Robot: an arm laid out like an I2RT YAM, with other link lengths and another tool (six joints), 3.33 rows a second.
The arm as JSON. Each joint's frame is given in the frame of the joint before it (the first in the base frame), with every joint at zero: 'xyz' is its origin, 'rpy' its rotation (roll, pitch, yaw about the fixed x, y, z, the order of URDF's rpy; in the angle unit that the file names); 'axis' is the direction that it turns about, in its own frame. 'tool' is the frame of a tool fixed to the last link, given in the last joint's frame.
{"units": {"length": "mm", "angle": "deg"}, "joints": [
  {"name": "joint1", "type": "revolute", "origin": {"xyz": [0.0, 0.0, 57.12], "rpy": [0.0, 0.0, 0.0]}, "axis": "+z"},
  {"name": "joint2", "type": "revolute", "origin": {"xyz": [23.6, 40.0, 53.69], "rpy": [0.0, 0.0, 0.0]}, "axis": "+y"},
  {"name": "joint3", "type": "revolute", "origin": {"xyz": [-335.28, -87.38, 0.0], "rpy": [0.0, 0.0, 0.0]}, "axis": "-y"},
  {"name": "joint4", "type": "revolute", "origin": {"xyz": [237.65, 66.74, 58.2], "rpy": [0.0, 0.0, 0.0]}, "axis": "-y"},
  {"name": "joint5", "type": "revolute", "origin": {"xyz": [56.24, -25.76, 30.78], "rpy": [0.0, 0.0, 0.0]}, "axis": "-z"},
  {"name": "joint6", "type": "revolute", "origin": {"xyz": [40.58, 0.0, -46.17], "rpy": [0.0, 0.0, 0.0]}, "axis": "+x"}
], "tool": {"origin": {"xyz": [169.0, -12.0, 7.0], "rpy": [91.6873, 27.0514, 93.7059]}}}
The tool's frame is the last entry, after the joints.
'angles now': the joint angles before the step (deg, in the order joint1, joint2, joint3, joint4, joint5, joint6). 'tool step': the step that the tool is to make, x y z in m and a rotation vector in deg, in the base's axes. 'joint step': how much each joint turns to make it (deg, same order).
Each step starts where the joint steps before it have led.
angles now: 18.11, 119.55, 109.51, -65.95, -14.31, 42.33
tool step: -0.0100, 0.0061, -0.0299, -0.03, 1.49, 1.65
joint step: 0.81, 0.00, -6.84, 5.23, -0.62, -0.74
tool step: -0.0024, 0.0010, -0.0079, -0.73, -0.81, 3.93
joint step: 0.30, -0.01, -1.81, 1.33, 0.17, -3.88
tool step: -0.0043, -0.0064, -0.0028, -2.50, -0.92, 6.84
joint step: 0.03, 0.01, -0.26, -1.49, 1.31, -7.42
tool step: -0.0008, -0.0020, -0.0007, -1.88, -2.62, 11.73
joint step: 0.05, 0.00, -0.10, -0.85, 0.64, -12.28
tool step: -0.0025, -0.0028, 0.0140, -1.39, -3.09, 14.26
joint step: -0.35, -0.69, 2.06, -3.65, 0.07, -15.17
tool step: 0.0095, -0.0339, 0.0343, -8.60, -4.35, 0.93
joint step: -0.21, -1.30, 6.40, -6.72, 9.26, -2.61
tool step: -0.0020, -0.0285, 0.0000, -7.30, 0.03, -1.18
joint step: -0.10, 0.03, -0.02, -2.33, 6.99, 0.09
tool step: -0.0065, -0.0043, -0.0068, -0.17, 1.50, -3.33
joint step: -0.21, 0.09, -1.30, -0.27, 0.02, 3.15
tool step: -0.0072, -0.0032, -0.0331, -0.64, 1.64, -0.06
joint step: -0.06, 0.07, -7.57, 5.88, 0.09, 0.00
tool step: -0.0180, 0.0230, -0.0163, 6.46, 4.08, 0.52
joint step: 0.04, 0.00, -3.44, 1.61, -7.43, -0.14
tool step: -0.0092, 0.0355, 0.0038, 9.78, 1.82, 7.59
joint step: -0.15, 0.01, 0.02, 0.18, -10.10, -7.51
